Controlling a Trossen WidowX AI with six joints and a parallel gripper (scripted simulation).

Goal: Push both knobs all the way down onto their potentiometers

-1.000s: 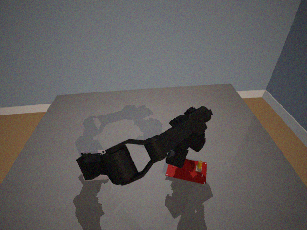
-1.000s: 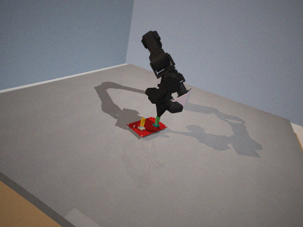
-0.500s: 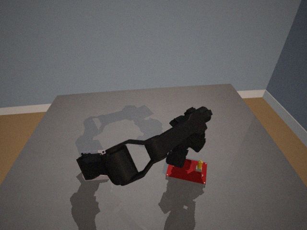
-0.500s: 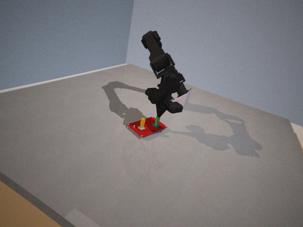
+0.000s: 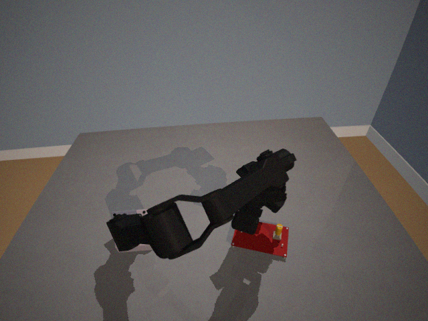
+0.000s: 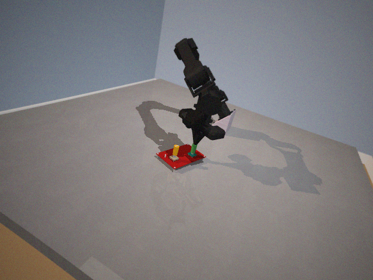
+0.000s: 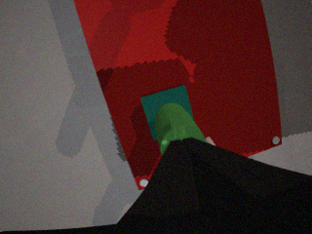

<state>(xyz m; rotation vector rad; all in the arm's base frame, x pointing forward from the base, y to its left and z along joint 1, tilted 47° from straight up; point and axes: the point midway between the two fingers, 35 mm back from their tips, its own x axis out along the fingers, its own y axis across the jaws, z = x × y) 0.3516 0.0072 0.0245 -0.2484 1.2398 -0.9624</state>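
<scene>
The green knob lies 20 mm below my gripper tip. Round my gripper tip: teal potentiometer (20 mm below); then grey potentiometer (70 mm ahead, 40 mm to the right, 20 mm below).
</scene>
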